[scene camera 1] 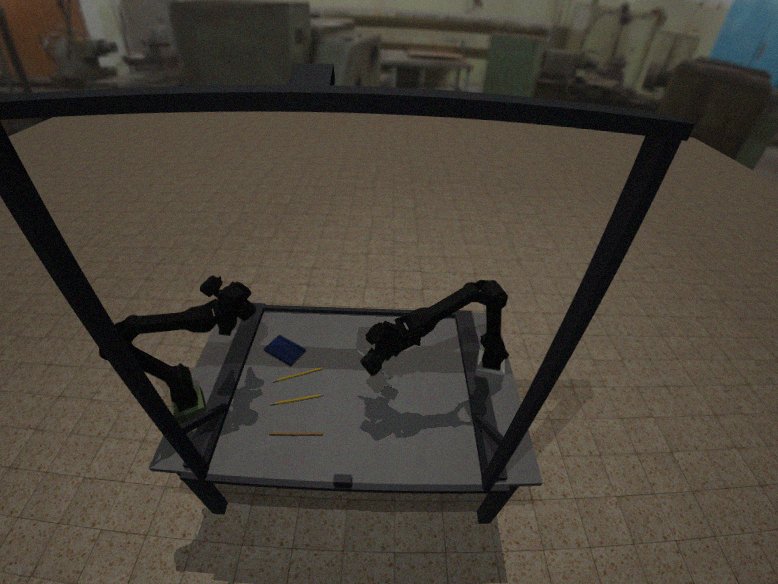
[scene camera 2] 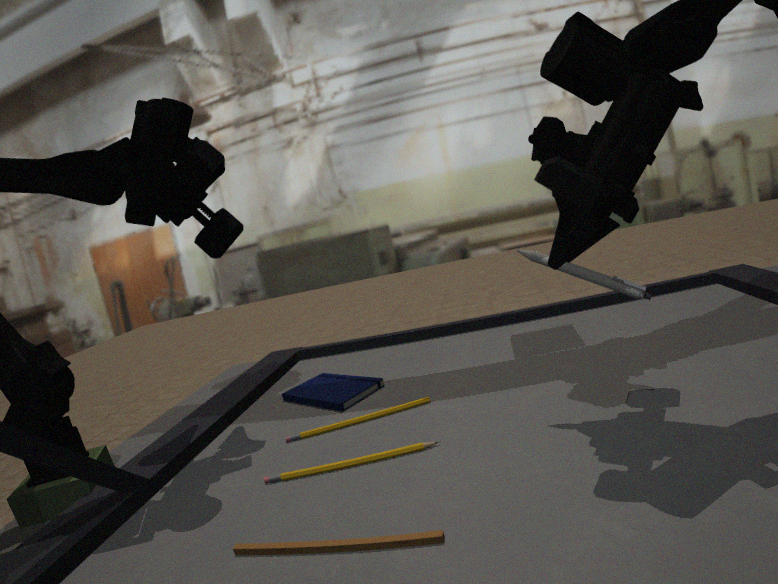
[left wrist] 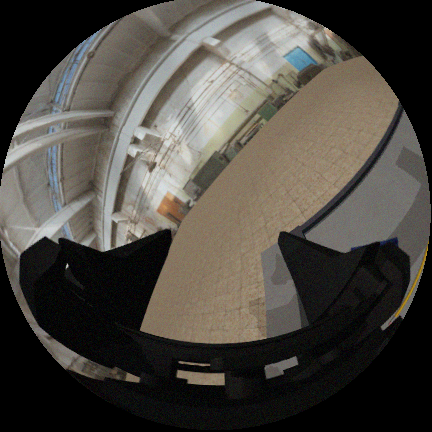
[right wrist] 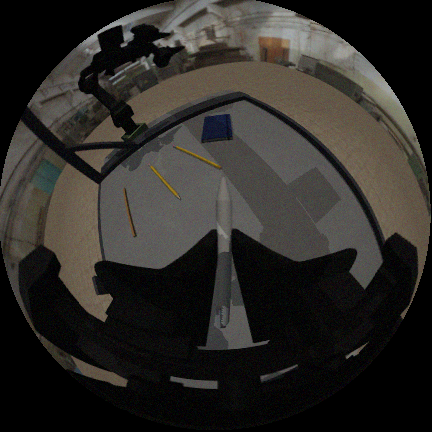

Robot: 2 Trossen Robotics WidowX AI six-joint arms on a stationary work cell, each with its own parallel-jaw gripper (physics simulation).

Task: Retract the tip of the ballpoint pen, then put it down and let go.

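Places are measured from the left arm's base along level axes (x left, y back, z up), in metres.
Pixels of known places: left gripper, between the fingertips: (scene camera 2: 200,209) (left wrist: 226,236) (right wrist: 176,39); right gripper, between the fingertips: (scene camera 2: 553,267) (right wrist: 223,234); left arm's base, origin of its link: (scene camera 1: 187,401) (right wrist: 131,129); right arm's base, origin of its link: (scene camera 1: 491,362).
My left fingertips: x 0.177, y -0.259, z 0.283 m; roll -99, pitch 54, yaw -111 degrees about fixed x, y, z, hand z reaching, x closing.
Ahead of a thing's pixels: the offset from my left fingertips to its top centre.
The grey ballpoint pen (scene camera 2: 603,278) (right wrist: 224,212) is held in the air above the table, tilted, with its cone end up at the left and its clip end lower at the right in scene camera 2. My right gripper (scene camera 2: 556,262) (right wrist: 223,234) is shut on the pen's barrel, nearer the cone end. In the right wrist view the cone points away from the gripper and the clip lies back between the fingers. Whether the writing point sticks out is too small to tell. My left gripper (left wrist: 226,236) (right wrist: 176,39) is open and empty, raised near the table's left edge, far from the pen.
A dark blue notebook {dx -0.080, dy -0.121, dz -0.311 m} (scene camera 1: 284,350) (scene camera 2: 333,391) (right wrist: 217,127) lies at the table's back left. Two yellow pencils {dx -0.217, dy -0.124, dz -0.316 m} (scene camera 1: 297,375) {dx -0.317, dy -0.086, dz -0.314 m} (scene camera 1: 296,399) and an orange-brown stick {dx -0.439, dy -0.036, dz -0.316 m} (scene camera 1: 295,434) (scene camera 2: 339,543) lie in front of it. Dark frame posts (scene camera 1: 597,264) stand around the table.
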